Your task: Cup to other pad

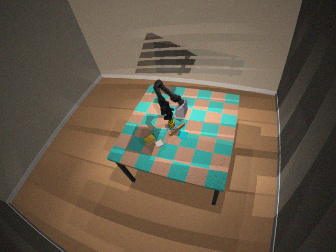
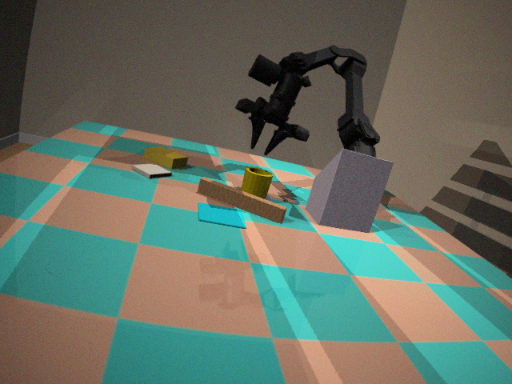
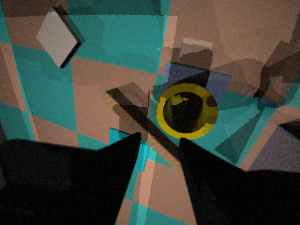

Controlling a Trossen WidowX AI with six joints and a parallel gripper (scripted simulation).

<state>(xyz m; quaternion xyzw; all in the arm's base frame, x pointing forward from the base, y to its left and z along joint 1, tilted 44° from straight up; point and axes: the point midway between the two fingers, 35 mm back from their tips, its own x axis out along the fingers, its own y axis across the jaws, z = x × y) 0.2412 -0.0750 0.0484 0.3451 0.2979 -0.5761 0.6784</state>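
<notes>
Right now the yellow cup is 20 mm behind my gripper tip, 10 mm to the right of it and 90 mm below it. The rest, counted from my gripper tip: blue pad: 20 mm behind, 10 mm to the right, 130 mm below; then cyan pad: 90 mm ahead, 140 mm to the left, 130 mm below; then wooden bar: 30 mm ahead, 60 mm to the left, 110 mm below.
</notes>
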